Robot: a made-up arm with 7 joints. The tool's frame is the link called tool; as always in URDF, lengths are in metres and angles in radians.
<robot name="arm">
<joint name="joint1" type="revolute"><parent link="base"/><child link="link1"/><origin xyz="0.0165 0.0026 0.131"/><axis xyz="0 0.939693 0.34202"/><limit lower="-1.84" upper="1.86" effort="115" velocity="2.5"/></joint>
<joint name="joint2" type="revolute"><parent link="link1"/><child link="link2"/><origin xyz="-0.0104 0.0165 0.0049"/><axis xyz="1 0 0"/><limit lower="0.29" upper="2.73" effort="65" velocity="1.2"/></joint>
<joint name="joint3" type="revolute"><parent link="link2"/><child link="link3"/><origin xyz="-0.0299 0.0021 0.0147"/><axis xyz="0 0 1"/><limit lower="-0.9" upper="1.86" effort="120" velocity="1"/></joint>
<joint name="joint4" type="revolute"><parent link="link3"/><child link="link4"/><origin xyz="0.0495 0.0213 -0.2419"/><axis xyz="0 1 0"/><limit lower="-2.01" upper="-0.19" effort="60" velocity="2.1"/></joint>
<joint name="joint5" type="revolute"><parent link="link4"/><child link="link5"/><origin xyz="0.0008 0.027 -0.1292"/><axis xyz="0 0 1"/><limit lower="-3.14" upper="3.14" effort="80" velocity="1.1"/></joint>
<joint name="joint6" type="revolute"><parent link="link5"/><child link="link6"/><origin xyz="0.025 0.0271 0.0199"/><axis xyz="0 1 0"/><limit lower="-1.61" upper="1.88" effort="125" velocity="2.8"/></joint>
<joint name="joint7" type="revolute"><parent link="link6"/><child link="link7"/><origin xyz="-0.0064 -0.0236 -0.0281"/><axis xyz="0 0 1"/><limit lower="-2.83" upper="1.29" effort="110" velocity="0.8"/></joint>
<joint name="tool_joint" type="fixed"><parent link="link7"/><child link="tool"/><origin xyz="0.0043 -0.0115 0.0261" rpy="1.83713 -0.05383 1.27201"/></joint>
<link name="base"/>
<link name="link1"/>
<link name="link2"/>
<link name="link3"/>
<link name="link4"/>
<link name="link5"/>
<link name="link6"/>
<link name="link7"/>
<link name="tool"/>
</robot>
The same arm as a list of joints. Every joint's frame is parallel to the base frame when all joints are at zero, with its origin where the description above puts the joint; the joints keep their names.
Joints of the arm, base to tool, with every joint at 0 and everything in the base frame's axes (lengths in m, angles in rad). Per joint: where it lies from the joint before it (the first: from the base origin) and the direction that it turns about. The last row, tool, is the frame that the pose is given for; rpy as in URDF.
joint1: xyz 0.0165 0.0026 0.1310 axis 0 0.9397 0.342
joint2: xyz -0.0104 0.0165 0.0049 axis +x
joint3: xyz -0.0299 0.0021 0.0147 axis +z
joint4: xyz 0.0495 0.0213 -0.2419 axis +y
joint5: xyz 0.0008 0.0270 -0.1292 axis +z
joint6: xyz 0.0250 0.0271 0.0199 axis +y
joint7: xyz -0.0064 -0.0236 -0.0281 axis +z
tool: xyz 0.0043 -0.0115 0.0261 rpy 1.8371 -0.0538 1.2720
Joint limits (rad, base to tool): -1.8400..1.8600 0.2900..2.7300 -0.9000..1.8600 -2.0100..-0.1900 -3.1400..3.1400 -1.6100..1.8800 -2.8300..1.2900

